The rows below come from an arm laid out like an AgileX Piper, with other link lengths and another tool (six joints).
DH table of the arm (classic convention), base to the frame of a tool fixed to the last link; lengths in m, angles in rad. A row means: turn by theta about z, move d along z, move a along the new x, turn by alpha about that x. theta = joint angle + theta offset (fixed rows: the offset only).
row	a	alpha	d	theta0
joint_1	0	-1.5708	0.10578	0
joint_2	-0.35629	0	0	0.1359
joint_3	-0.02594	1.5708	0	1.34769
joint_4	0	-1.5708	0.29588	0
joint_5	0	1.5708	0	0
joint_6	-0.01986	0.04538	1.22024	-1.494
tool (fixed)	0	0	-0.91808	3.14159
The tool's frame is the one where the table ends.
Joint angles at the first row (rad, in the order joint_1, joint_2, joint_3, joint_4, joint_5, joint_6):
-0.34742 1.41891 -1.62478 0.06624 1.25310 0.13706
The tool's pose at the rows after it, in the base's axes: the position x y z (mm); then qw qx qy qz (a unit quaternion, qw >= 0):
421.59, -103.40, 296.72, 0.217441, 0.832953, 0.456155, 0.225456
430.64, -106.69, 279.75, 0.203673, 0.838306, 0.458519, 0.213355
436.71, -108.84, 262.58, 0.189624, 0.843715, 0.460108, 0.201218
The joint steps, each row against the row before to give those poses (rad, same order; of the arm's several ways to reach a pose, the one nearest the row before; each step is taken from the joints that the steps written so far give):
-0.00159 0.06014 -0.04014 -0.00334 0.00002 -0.00001
0.00001 0.04582 -0.00733 -0.00001 -0.00001 0.00001
0.00001 0.03870 -0.00002 -0.00001 0.00001 0.00146

